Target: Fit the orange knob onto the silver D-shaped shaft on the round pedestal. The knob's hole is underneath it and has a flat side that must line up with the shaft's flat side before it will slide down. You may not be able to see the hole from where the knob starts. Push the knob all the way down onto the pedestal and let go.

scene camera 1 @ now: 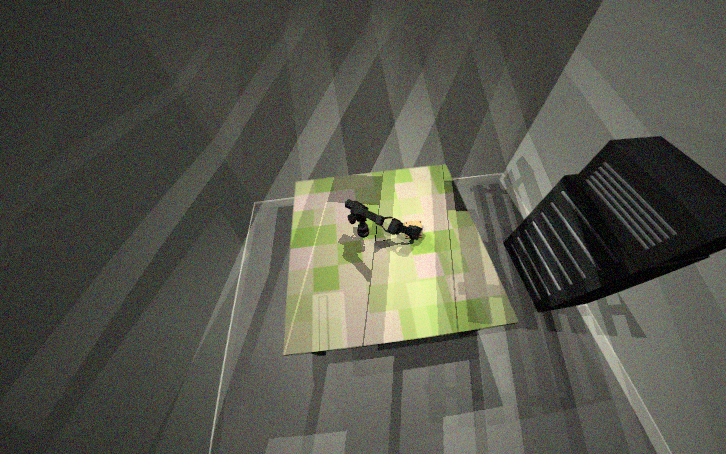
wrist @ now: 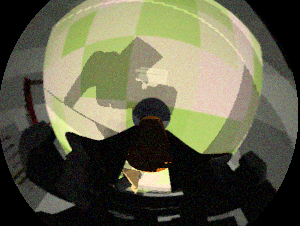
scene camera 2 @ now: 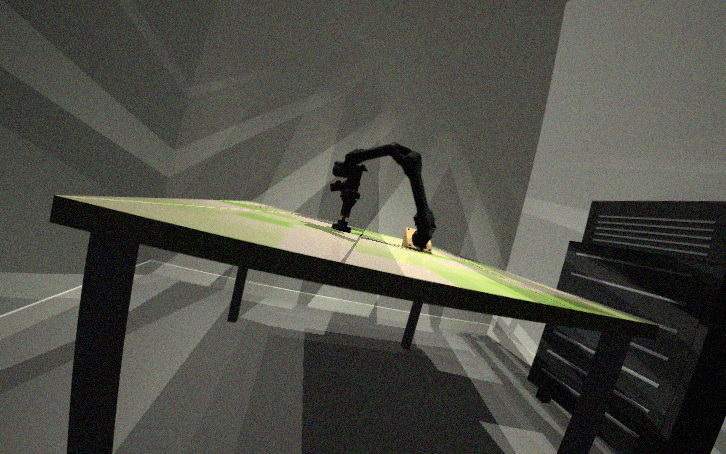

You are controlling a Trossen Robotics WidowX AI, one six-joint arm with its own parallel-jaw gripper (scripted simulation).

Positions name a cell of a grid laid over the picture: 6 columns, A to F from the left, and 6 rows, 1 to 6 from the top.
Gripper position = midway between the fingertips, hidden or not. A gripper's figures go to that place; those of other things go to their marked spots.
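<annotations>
The gripper (wrist: D4) is 0.10 m from the lens, and there's a round dark pedestal (wrist: D3) that's 0.14 m from the lens.
</annotations>
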